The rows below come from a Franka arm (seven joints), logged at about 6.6 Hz.
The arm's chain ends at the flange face. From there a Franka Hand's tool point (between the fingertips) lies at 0.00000 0.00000 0.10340 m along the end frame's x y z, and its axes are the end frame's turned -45 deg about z.
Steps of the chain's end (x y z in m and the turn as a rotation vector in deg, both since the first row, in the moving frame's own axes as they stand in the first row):
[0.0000, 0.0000, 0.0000, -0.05, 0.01, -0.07]
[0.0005, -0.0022, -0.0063, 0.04, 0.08, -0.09]
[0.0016, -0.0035, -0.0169, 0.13, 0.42, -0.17]
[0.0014, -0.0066, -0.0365, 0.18, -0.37, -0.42]
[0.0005, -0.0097, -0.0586, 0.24, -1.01, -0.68]
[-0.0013, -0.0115, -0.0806, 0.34, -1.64, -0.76]
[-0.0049, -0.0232, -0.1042, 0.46, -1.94, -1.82]
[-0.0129, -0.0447, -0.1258, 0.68, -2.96, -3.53]
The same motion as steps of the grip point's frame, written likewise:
[-0.0001, 0.0001, 0.0000, -0.04, -0.03, -0.07]
[0.0021, -0.0012, -0.0063, -0.03, 0.08, -0.09]
[0.0043, -0.0010, -0.0169, -0.21, 0.39, -0.17]
[0.0054, -0.0044, -0.0365, 0.39, -0.13, -0.42]
[0.0062, -0.0081, -0.0586, 0.88, -0.54, -0.68]
[0.0055, -0.0116, -0.0806, 1.40, -0.92, -0.76]
[0.0110, -0.0229, -0.1043, 1.70, -1.05, -1.82]
[0.0194, -0.0453, -0.1259, 2.57, -1.61, -3.53]

